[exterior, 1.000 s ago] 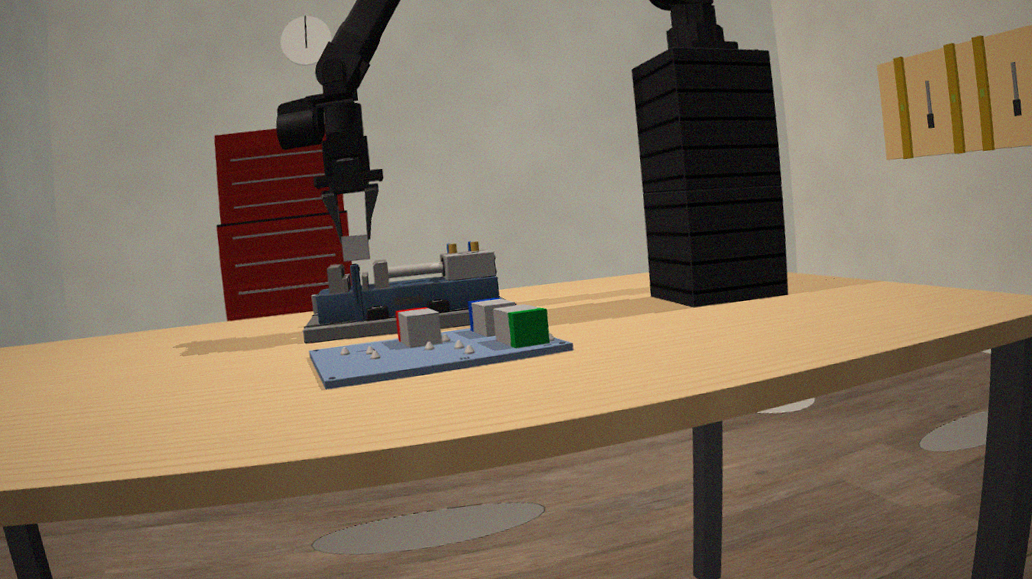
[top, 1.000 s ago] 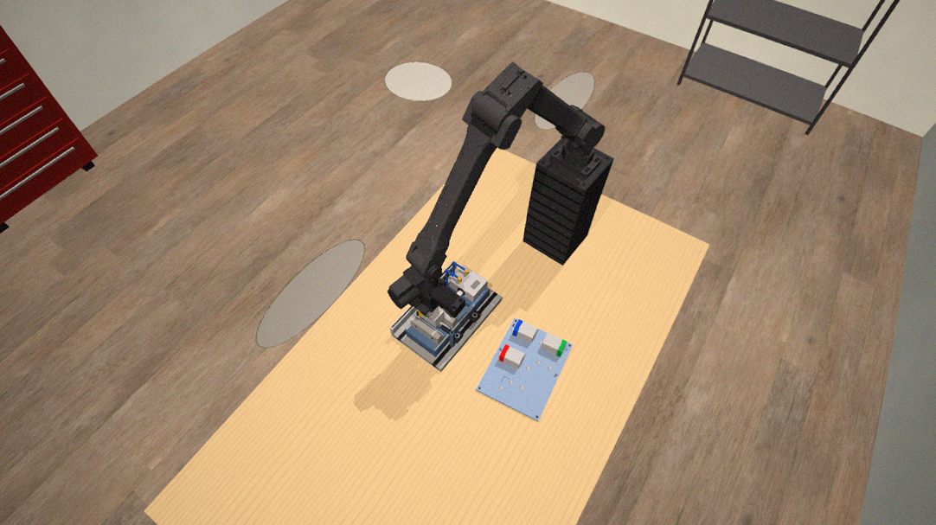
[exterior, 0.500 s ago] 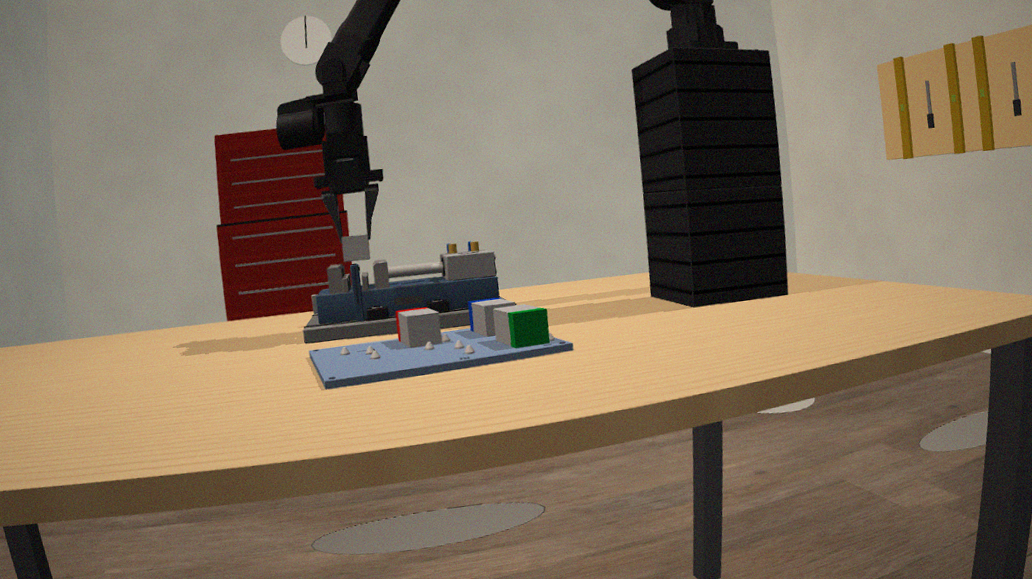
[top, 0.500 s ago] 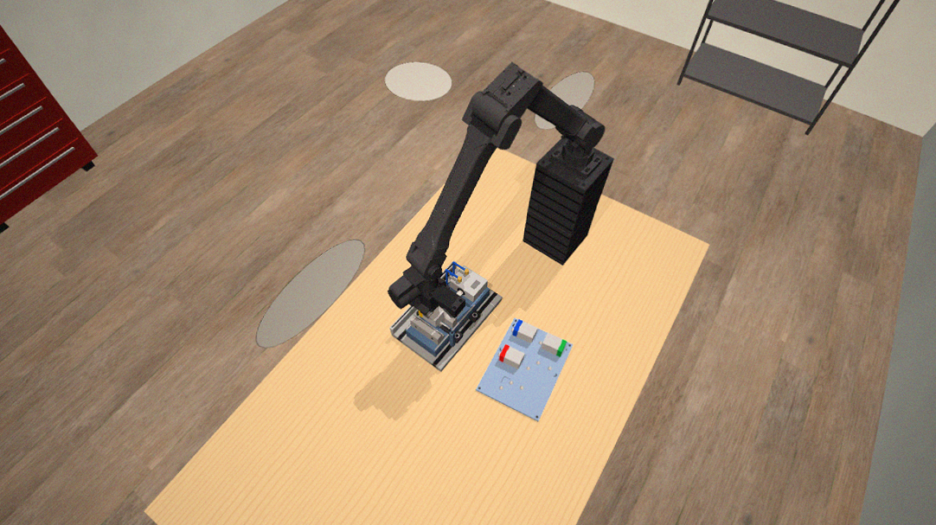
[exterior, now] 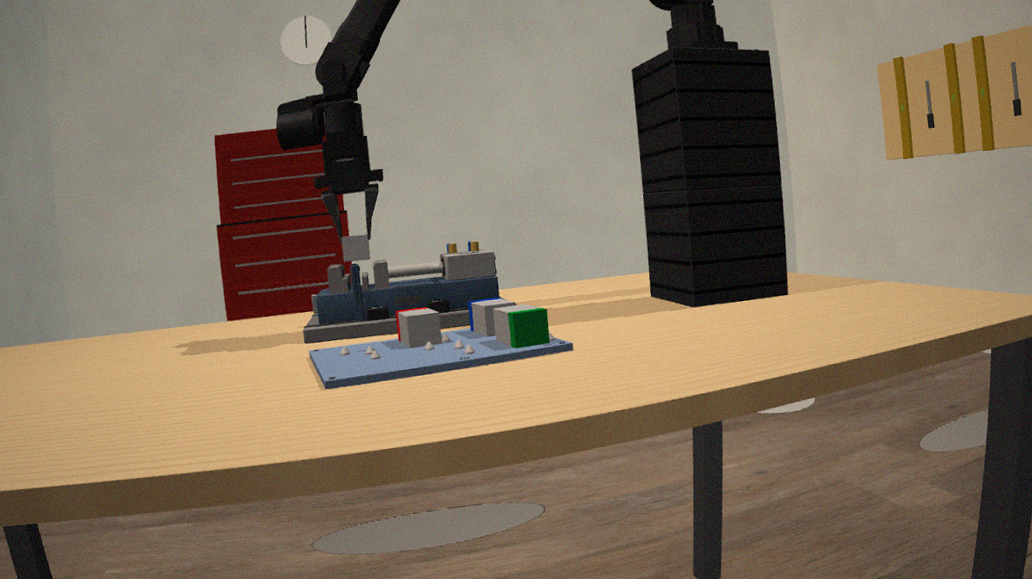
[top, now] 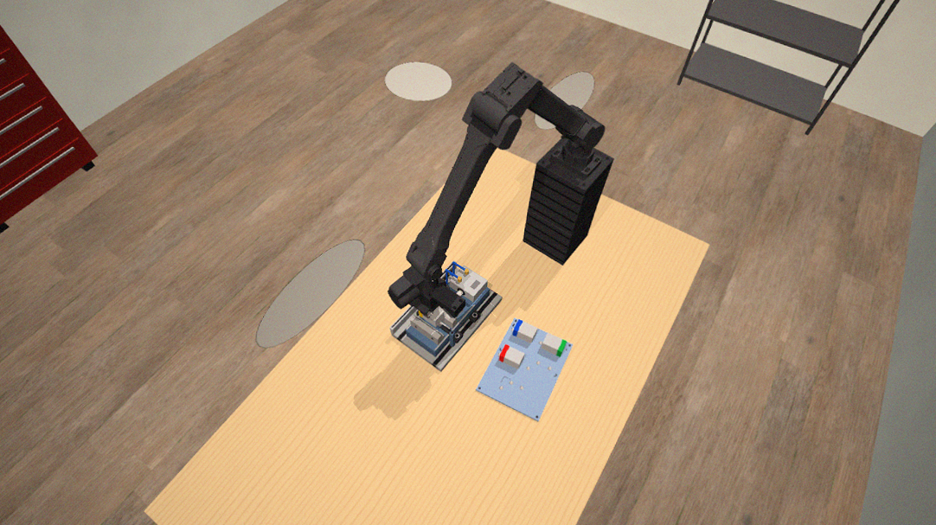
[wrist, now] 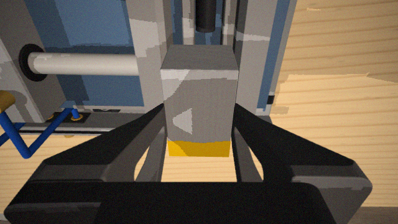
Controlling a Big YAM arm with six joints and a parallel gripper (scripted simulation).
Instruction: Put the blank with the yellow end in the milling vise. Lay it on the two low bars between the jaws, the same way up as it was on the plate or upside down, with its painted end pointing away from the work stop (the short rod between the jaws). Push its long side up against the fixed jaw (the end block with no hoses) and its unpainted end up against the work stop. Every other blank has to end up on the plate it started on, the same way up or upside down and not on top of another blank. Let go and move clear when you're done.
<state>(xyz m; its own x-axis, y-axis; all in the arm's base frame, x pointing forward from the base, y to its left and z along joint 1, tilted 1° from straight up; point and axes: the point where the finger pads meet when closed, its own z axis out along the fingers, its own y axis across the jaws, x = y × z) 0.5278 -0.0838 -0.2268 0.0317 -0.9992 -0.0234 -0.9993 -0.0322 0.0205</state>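
Right now my hand is 20 mm above the yellow-ended blank. Also, from my hand: work stop rod 50 mm to the left, 50 mm below; fixed jaw 60 mm below, 30 mm ahead, 10 mm to the left; moving jaw 60 mm below, 30 mm behind, 10 mm to the left.
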